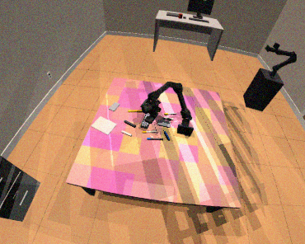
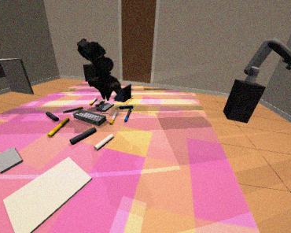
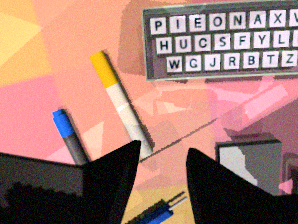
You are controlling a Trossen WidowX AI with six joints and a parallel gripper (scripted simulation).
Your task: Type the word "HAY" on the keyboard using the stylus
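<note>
The blue stylus lies 130 mm behind my gripper tip, 10 mm to the left of it and 100 mm below it. Round my gripper tip: yellow marker 200 mm ahead, 150 mm to the right, 90 mm below; blue-tipped pen 30 mm behind, 110 mm to the left, 100 mm below; white sheet 420 mm ahead, 100 mm to the left, 100 mm below.
</note>
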